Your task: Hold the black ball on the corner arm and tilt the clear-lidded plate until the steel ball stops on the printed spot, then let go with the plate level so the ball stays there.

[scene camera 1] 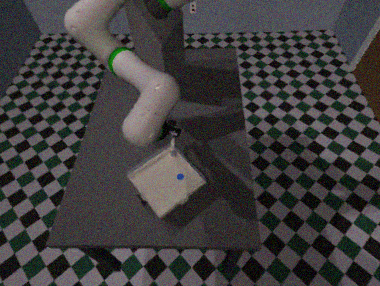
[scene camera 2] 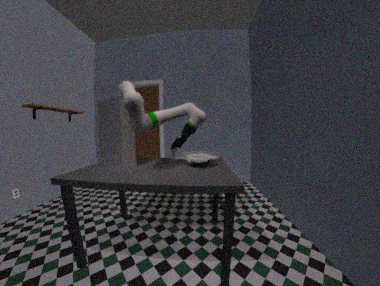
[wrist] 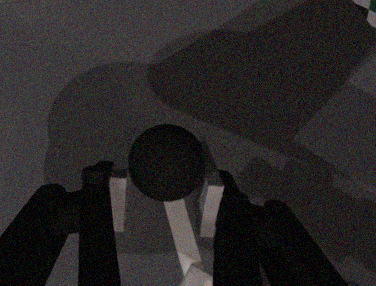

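The black ball (wrist: 167, 150) sits between the two pale finger pads of my gripper (wrist: 162, 152) (scene camera 1: 173, 132) (scene camera 2: 174, 148), which is shut on it. The pale corner arm (wrist: 181, 225) (scene camera 1: 173, 143) runs from the ball to the plate's near corner. The clear-lidded plate (scene camera 1: 159, 192) (scene camera 2: 201, 158) is a pale square above the table and looks close to level; a slight tilt is hard to tell. The blue printed spot (scene camera 1: 180, 176) shows right of its middle. A small grey blob (scene camera 1: 173, 154), seemingly the steel ball, lies inside the corner by the arm, apart from the spot.
The plate stands over the dark grey table (scene camera 1: 100, 210) (scene camera 2: 145, 179) on a dark support, partly hidden beneath it. The white robot arm (scene camera 1: 150, 107) (scene camera 2: 172, 113) reaches over from the column side. Dark shadows fall on the table beside the plate. A wall shelf (scene camera 2: 52, 108) is far off.
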